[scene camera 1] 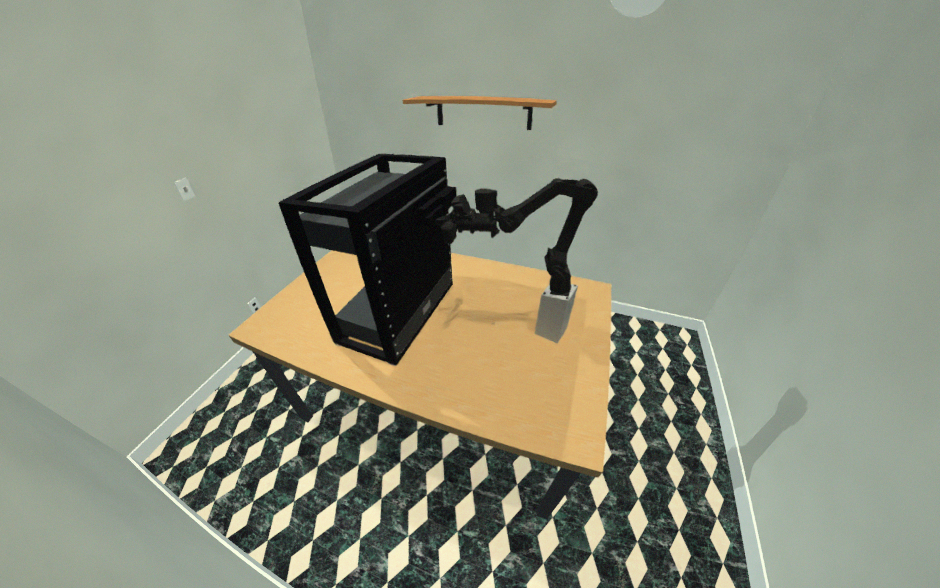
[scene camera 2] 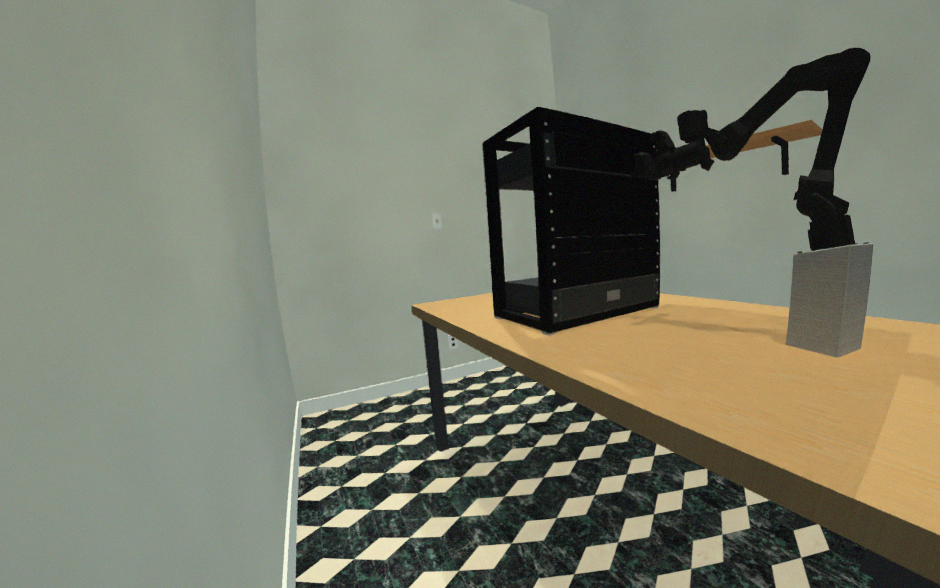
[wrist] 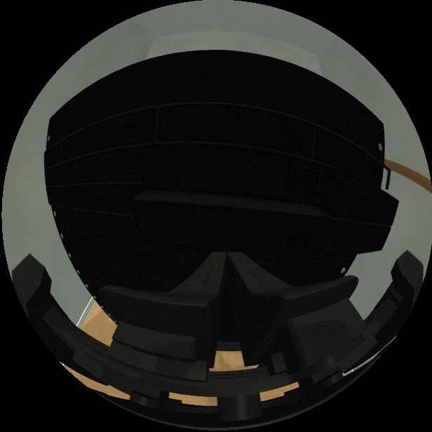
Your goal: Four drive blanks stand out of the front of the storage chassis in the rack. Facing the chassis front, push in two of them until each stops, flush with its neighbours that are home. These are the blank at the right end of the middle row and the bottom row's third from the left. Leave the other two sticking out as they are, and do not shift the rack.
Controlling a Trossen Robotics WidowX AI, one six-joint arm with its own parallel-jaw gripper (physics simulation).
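Places are measured from the arm's base along level axes (x back, y right, z up), in millimetres.
Where they show: gripper, fingertip midpoint: (scene camera 1: 433, 221) (scene camera 2: 631, 175); arm's base, link origin: (scene camera 1: 560, 290) (scene camera 2: 834, 248).
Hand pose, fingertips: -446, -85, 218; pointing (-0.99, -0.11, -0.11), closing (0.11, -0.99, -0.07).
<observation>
Things, the pixels of their top centre, and the offset from my fingertips, as dx, dy, dz. "pt": a spot on its surface instead. Level surfaces: height alone.
- black storage chassis, surface spot: (scene camera 2: 589, 150) pt -10, -152, +60
- black rack, surface spot: (scene camera 2: 544, 221) pt -23, -307, -129
- wooden table, surface height: dz -426
- grey panel, top centre: (scene camera 2: 611, 280) (scene camera 1: 424, 298) -37, -56, -305
The black storage chassis (scene camera 1: 408, 201) (scene camera 2: 589, 150) (wrist: 235, 125) is high in the black rack (scene camera 1: 372, 277) (scene camera 2: 544, 221). In the wrist view a wide blank (wrist: 225, 225) in the lower row stands out, its top face showing as a lighter strip. To its right, a protruding block (wrist: 362, 212), crossed by a horizontal seam, juts past the rack's right edge. It is too dark to tell each blank's depth. My gripper (scene camera 1: 443, 225) (scene camera 2: 639, 166) (wrist: 224, 250) is shut and empty. Its tips are at the chassis front, low before the wide blank; contact cannot be told.
The rack stands on the wooden table (scene camera 1: 506, 374) (scene camera 2: 734, 374). A grey panel (scene camera 1: 412, 332) (scene camera 2: 589, 300) is at the rack's bottom. The arm's pale pedestal (scene camera 1: 555, 315) (scene camera 2: 824, 301) stands in front of the rack. A wooden wall shelf (scene camera 1: 478, 101) (scene camera 2: 783, 135) is behind.
</observation>
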